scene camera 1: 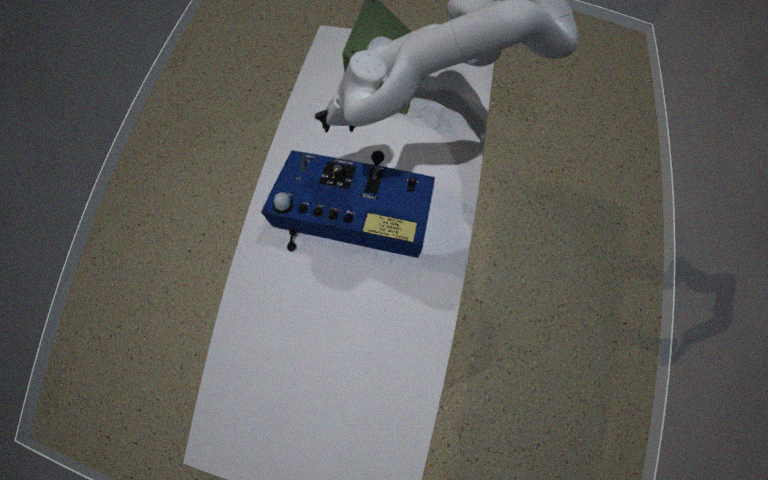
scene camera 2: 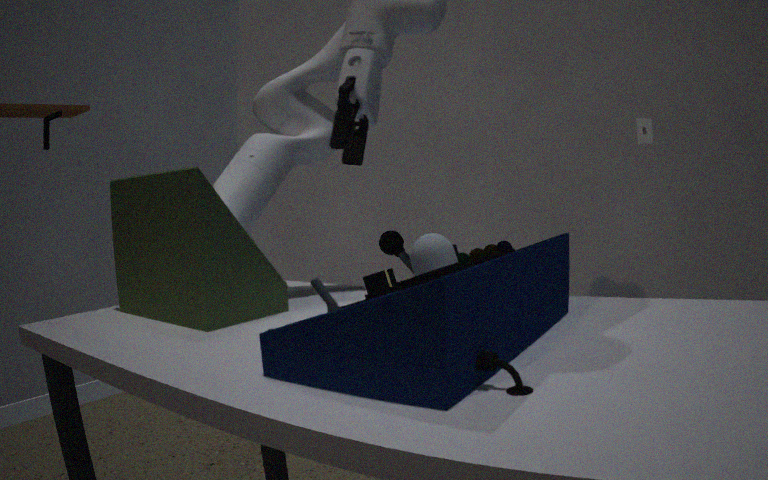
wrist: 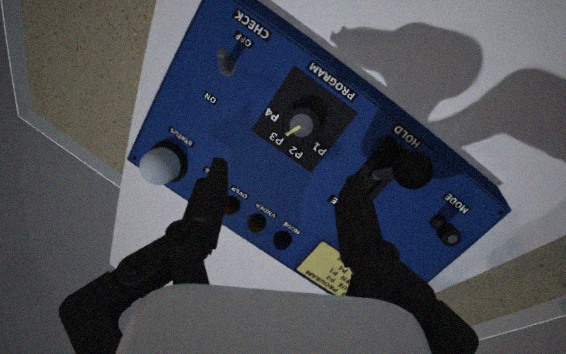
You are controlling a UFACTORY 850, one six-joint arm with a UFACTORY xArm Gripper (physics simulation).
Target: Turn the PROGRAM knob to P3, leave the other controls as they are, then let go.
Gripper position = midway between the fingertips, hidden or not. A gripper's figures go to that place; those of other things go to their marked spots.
My gripper (wrist: pixel 285 183) is 15 cm from the lens. A cycle lever (wrist: pixel 412 170): 28 cm from the lens.
